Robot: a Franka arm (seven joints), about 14 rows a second.
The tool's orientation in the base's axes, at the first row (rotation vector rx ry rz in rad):
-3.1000, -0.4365, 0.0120
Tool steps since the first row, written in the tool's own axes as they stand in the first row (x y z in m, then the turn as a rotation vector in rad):
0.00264, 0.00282, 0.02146, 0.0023, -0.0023, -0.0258
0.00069, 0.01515, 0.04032, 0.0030, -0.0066, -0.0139
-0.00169, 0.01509, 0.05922, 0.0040, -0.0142, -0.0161
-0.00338, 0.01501, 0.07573, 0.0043, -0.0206, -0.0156
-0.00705, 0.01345, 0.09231, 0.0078, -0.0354, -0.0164
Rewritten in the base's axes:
0.00312, -0.00177, -0.02151, 0.0018, 0.0026, 0.0258
0.00448, -0.01397, -0.04050, 0.0012, 0.0070, 0.0140
0.00200, -0.01439, -0.05938, 0.0001, 0.0146, 0.0162
0.00020, -0.01462, -0.07588, -0.0014, 0.0208, 0.0158
-0.00390, -0.01397, -0.09242, -0.0021, 0.0360, 0.0168

